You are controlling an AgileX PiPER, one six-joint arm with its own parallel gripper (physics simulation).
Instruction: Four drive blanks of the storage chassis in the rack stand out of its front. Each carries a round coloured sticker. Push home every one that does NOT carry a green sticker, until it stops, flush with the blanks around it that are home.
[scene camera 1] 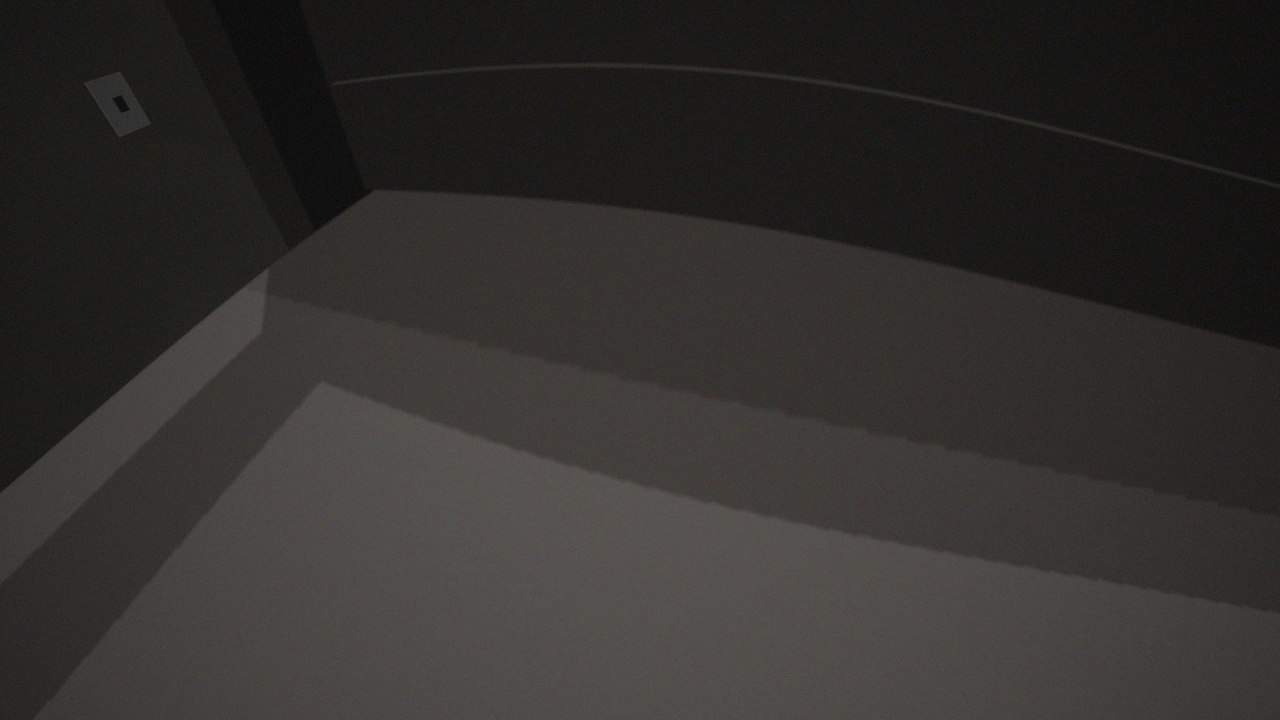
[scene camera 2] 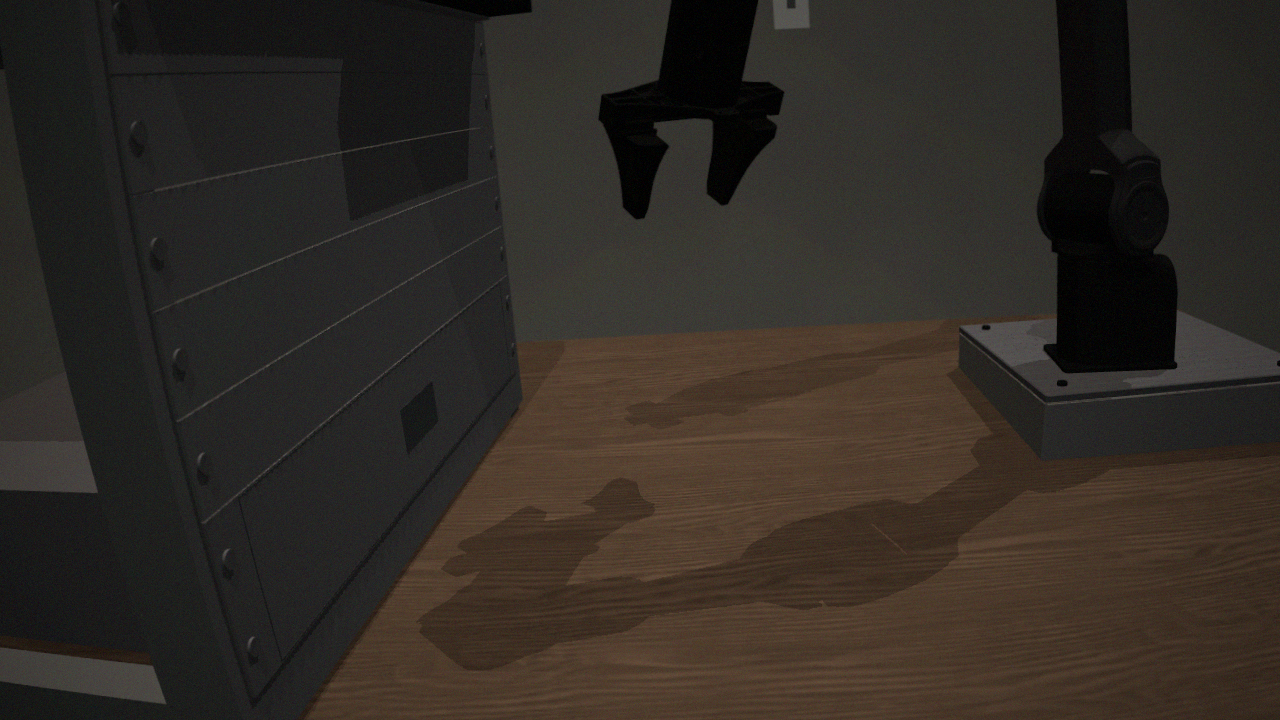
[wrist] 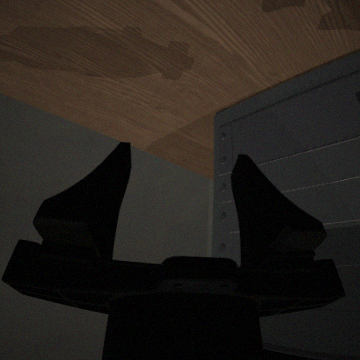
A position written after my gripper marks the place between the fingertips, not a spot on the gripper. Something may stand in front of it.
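Grey rack (scene camera 1: 616,359) in sight. My gripper (scene camera 2: 676,205), with grey rack (scene camera 2: 280,370). My gripper (wrist: 183,159), with grey rack (wrist: 294,132).
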